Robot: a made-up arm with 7 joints.
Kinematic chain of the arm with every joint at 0, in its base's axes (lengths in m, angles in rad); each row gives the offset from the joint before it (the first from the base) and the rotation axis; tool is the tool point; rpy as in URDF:
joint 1: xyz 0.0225 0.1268 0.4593 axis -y
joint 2: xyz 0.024 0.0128 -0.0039 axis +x
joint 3: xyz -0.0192 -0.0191 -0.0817 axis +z
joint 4: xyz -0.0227 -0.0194 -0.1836 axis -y
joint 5: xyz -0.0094 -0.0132 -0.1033 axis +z
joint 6: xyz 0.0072 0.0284 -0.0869 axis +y
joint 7: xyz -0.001 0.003 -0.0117 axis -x
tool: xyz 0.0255 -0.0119 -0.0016 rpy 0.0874 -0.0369 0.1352
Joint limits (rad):
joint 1: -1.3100..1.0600
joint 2: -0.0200..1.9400
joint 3: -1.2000..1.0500
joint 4: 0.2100..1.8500
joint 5: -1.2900..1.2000
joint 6: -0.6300..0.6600
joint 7: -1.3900..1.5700
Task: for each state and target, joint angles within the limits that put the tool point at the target. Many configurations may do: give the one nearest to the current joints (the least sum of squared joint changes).
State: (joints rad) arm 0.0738 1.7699 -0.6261 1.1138 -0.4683 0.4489 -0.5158
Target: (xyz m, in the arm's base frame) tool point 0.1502 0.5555 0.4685
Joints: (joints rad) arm 0.1041 1.8295 -0.4822 0.8245 -0.4428 0.5366 -0.5615
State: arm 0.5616 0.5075 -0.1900 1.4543 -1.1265 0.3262 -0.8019
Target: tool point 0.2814 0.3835 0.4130
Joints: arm 0.5021 1.0679 0.1795 1.3482 -1.0584 0.3653 -0.8010
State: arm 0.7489 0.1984 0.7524 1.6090 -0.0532 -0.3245 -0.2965
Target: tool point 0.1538 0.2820 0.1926
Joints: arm 0.0977 0.0573 1.0315 1.3577 0.0339 -0.3338 -0.2933
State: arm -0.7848 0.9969 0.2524 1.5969 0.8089 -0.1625 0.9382
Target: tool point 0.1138 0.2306 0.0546
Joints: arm -0.0815 0.2690 -0.0259 0.8568 0.9772 0.1146 0.8599
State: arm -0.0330 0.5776 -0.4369 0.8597 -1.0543 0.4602 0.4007
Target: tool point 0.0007 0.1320 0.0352
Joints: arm -0.3042 0.3306 -0.5740 0.8779 -1.0781 0.4390 0.4075
